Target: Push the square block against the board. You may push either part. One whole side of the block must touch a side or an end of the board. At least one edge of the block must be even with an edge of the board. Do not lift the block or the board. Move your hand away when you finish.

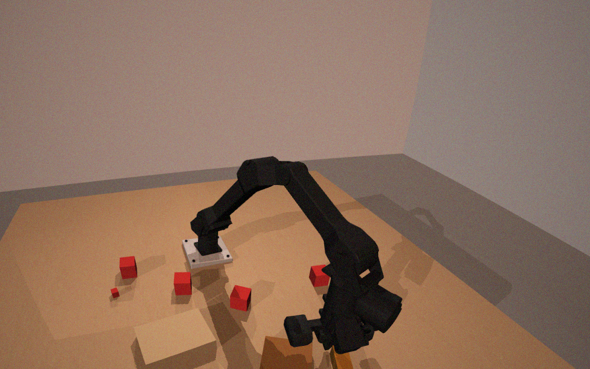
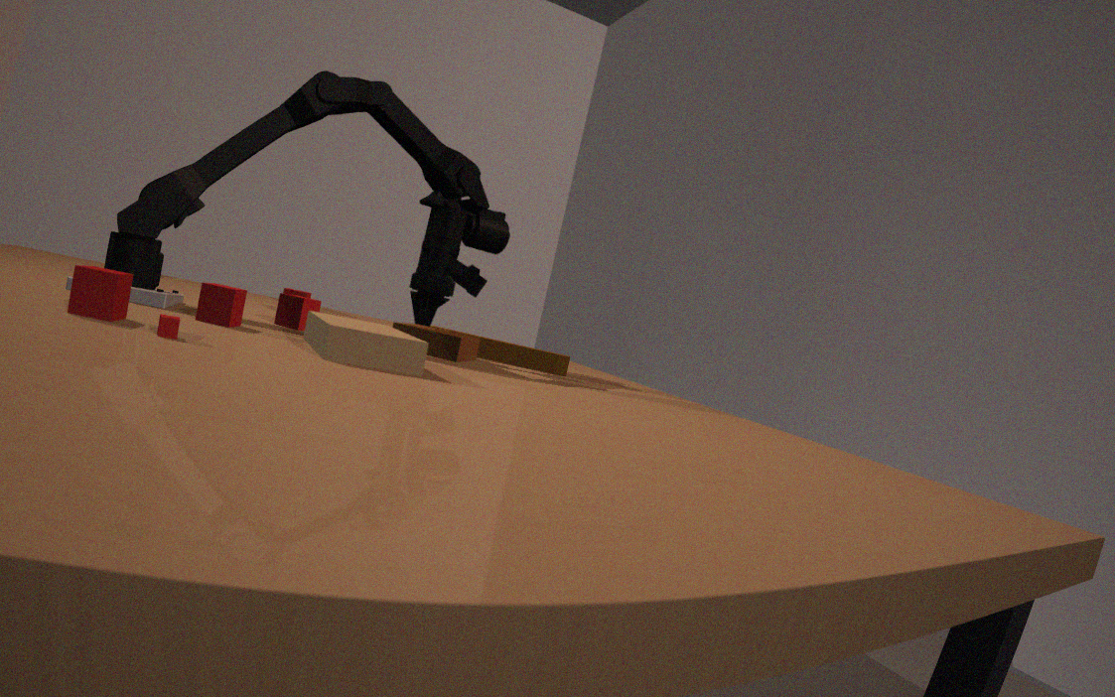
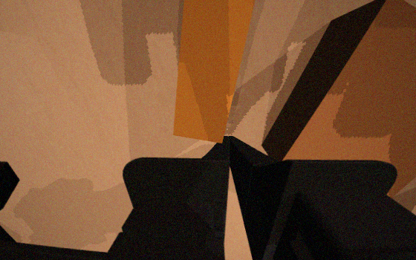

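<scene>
Right now my gripper tip is 1 cm past the brown square block, 9 cm to the left of it and 1 cm below it. The rest, counted from my gripper tip: tan block (17 cm behind, 26 cm to the right, 1 cm above); tiny red cube (36 cm behind, 36 cm to the right); orange board (11 cm ahead, 4 cm to the right, 1 cm above).
</scene>
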